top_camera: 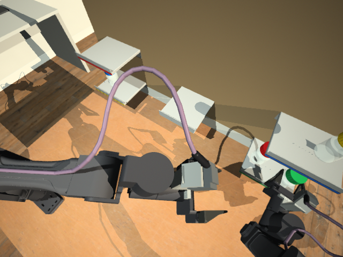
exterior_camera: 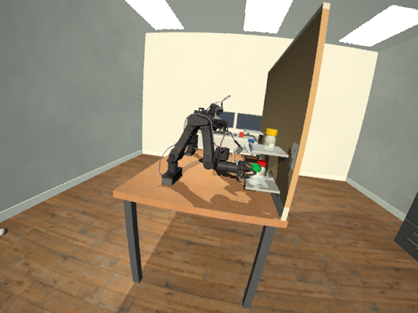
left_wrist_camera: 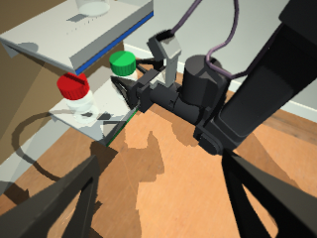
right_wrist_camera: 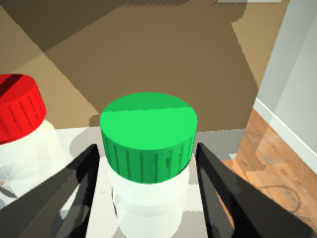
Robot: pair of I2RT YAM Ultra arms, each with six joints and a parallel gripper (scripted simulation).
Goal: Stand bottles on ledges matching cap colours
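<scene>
The green-capped bottle is 20 mm below my right hand. From my right hand the other things lie so: yellow-capped bottle: 170 mm above, 50 mm ahead; red-capped bottle: 100 mm to the left, 50 mm ahead, 30 mm below; brown wall: 420 mm to the left, 280 mm above, 190 mm ahead.
</scene>
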